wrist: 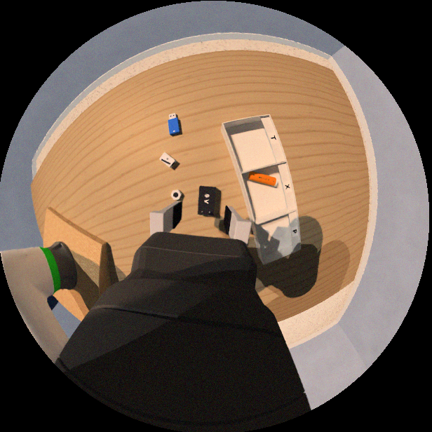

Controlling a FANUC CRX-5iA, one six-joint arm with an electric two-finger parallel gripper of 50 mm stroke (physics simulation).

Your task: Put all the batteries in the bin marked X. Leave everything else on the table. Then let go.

Note:
In view: the gripper [202, 212] and a white bin tray [253, 143].

